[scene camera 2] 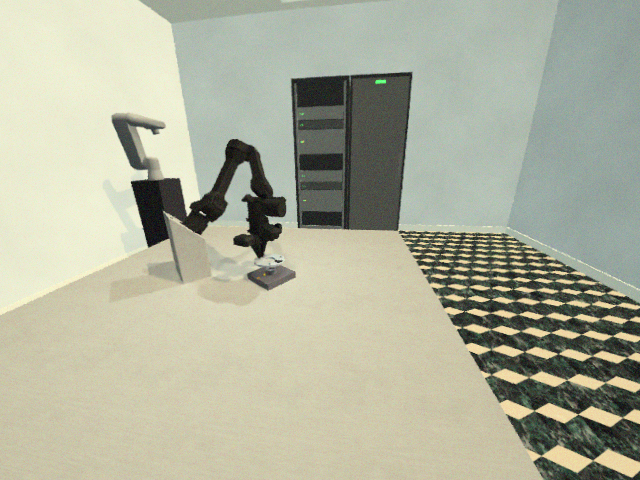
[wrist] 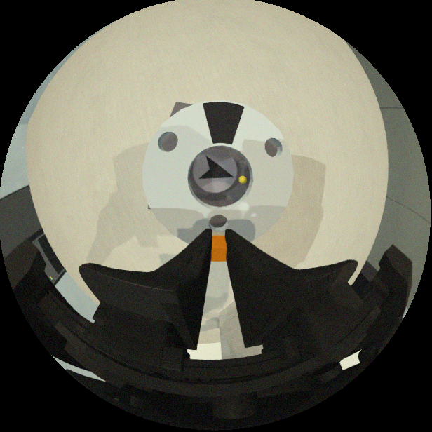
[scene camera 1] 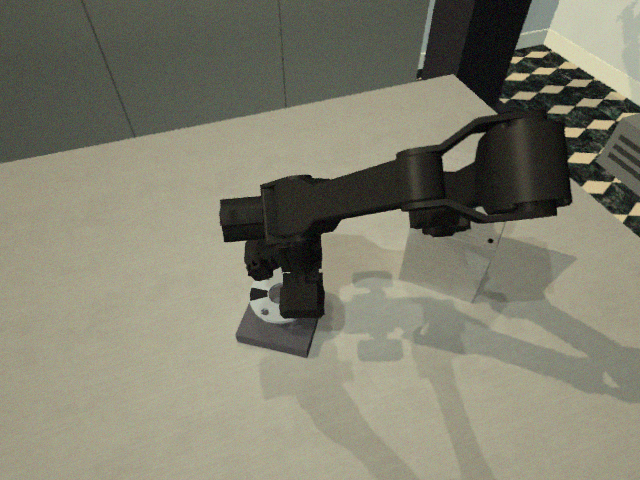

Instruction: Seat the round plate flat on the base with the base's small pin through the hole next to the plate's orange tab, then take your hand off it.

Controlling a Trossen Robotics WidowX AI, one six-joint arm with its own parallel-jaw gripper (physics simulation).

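Seen in the pictures: gripper, between the fingertips: (scene camera 2: pixel 260 257); arm's base, origin of its link: (scene camera 2: pixel 190 229).
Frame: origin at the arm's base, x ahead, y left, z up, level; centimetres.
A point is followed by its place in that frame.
The white round plate (scene camera 1: pixel 276 317) {x 30.7, y 4.1, z -10.6 cm} (scene camera 2: pixel 262 262) {x 27.4, y -3.0, z -10.4 cm} (wrist: pixel 165 175), with a black wedge mark, is held above the dark square base (scene camera 1: pixel 276 336) {x 31.2, y 4.4, z -15.8 cm} (scene camera 2: pixel 281 279) {x 34.0, y -3.7, z -16.3 cm} (wrist: pixel 180 107). A gap shows between them in scene camera 2. My gripper (scene camera 2: pixel 260 255) {x 25.0, y 1.2, z -10.3 cm} (wrist: pixel 217 234) is shut on the plate's orange tab (wrist: pixel 219 254); its fingertips are hidden in scene camera 1. In the wrist view, the base's round hub (wrist: pixel 215 187) with a black arrow shows through the centre hole, left of its middle. A small yellow pin (wrist: pixel 242 179) shows right of the hub, inside the centre hole, apart from the tab-side hole (wrist: pixel 218 221).
A pale slanted panel (scene camera 1: pixel 439 266) {x 1.0, y 3.6, z -11.0 cm} (scene camera 2: pixel 190 253) {x 1.9, y -5.0, z -7.4 cm} stands on the table (scene camera 1: pixel 129 310) {x 54.5, y -11.0, z -18.2 cm} (scene camera 2: pixel 310 361) {x 49.8, y -35.3, z -18.2 cm} near the arm's base. A grey arm on a black pedestal (scene camera 2: pixel 155 214) and a dark cabinet (scene camera 2: pixel 379 155) stand behind.
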